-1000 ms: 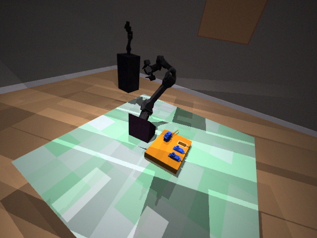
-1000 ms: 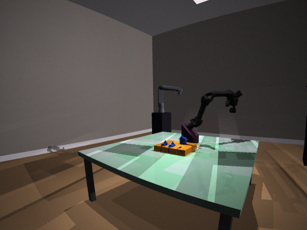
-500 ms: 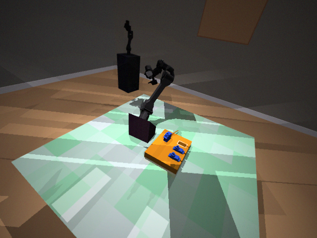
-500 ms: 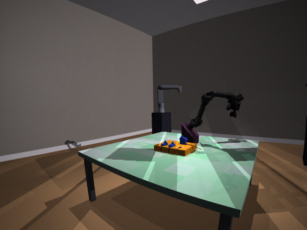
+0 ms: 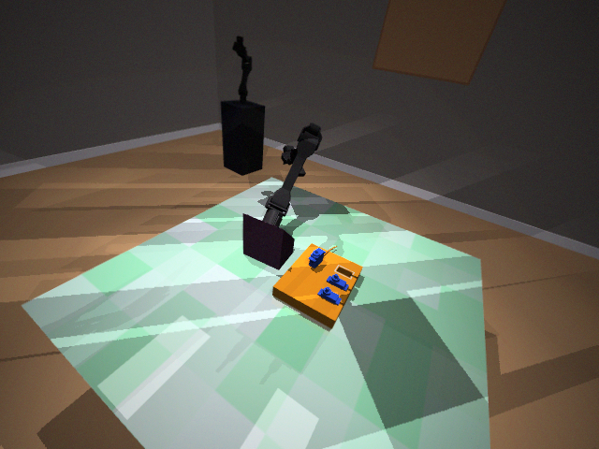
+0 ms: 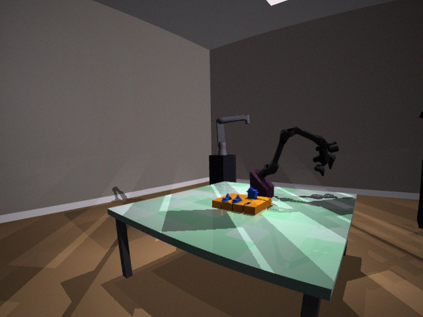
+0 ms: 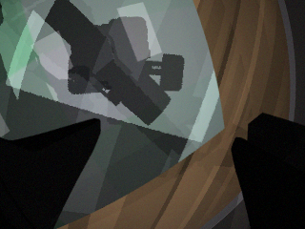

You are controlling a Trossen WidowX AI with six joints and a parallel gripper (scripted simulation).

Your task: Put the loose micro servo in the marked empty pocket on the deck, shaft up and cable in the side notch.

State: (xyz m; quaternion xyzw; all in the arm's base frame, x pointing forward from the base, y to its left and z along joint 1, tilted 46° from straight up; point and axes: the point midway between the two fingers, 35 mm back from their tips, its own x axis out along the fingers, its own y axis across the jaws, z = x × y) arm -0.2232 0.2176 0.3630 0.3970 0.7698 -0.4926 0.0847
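Right now my gripper tip is 470 mm short of the orange deck, 390 mm to the left of it and 170 mm above it.
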